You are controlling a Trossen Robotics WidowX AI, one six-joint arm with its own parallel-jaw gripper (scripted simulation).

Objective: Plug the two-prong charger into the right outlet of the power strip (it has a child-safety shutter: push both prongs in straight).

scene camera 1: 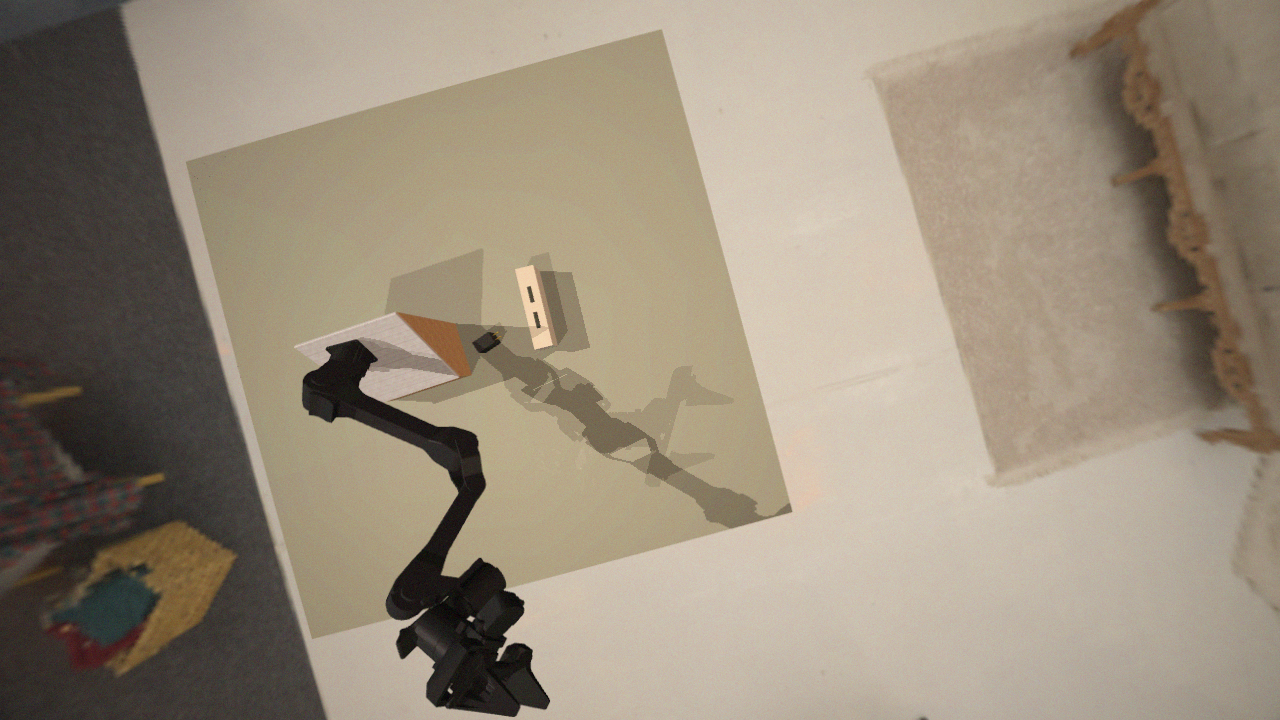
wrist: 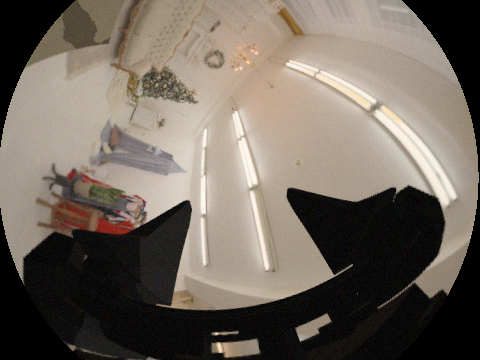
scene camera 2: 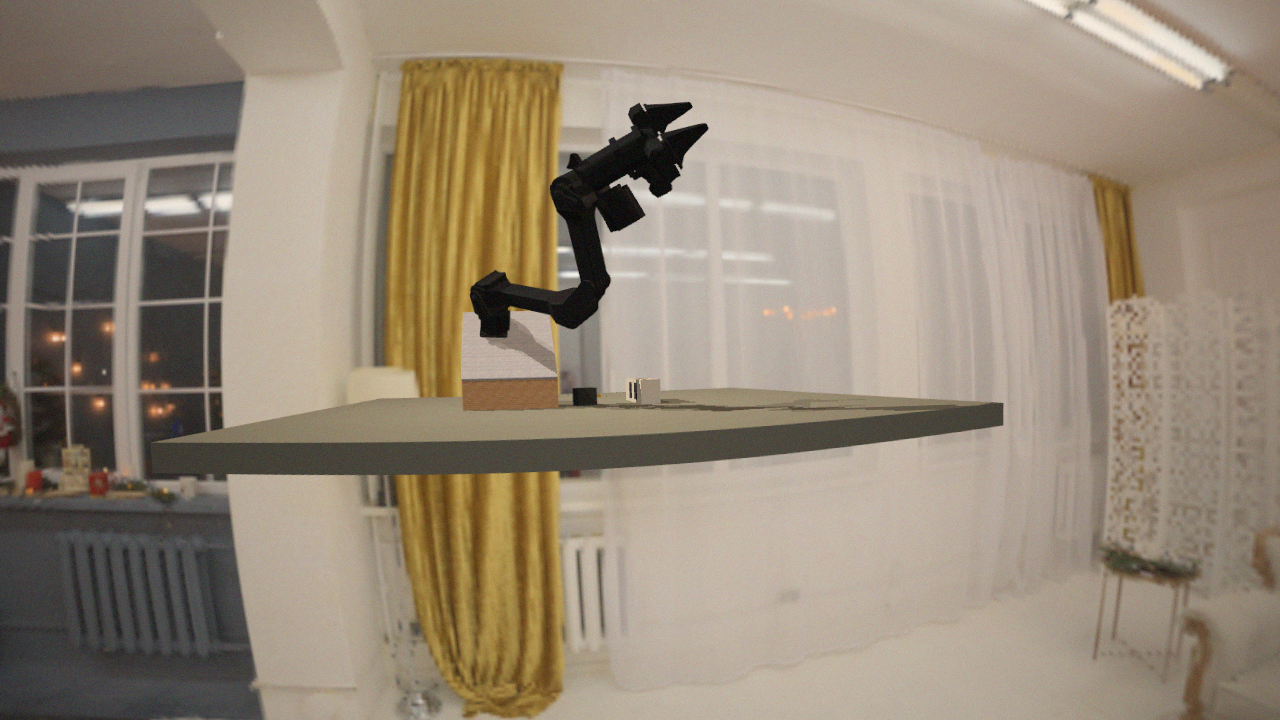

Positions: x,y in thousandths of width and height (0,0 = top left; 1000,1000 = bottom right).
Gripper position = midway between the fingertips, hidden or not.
My gripper (scene camera 2: 546,159) is open and holds nothing.
My gripper also shows in the wrist view (wrist: 501,554).
